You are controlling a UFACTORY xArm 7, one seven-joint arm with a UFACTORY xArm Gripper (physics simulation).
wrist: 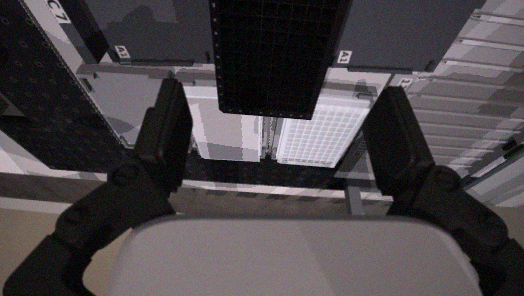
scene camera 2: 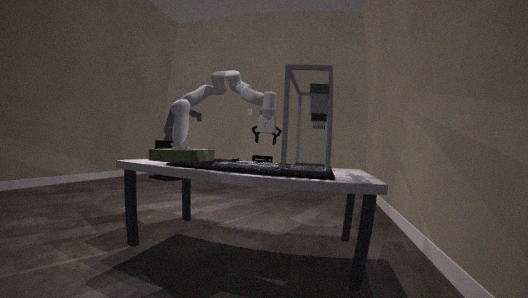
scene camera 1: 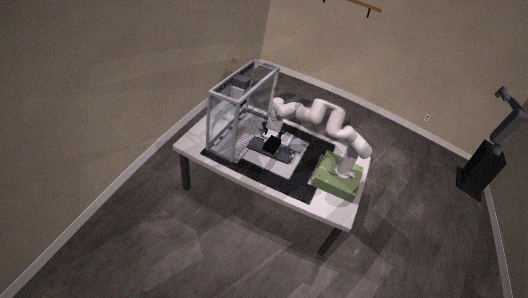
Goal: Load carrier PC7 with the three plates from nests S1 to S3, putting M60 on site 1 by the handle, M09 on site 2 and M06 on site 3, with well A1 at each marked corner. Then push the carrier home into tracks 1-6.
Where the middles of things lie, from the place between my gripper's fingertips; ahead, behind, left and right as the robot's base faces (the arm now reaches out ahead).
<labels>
My hand is 9 cm above the black well plate (wrist: pixel 266 65) and 2 cm to the left of it. The rest, counted from my hand: plate carrier (wrist: pixel 144 40) 11 cm below, 1 cm behind.
</labels>
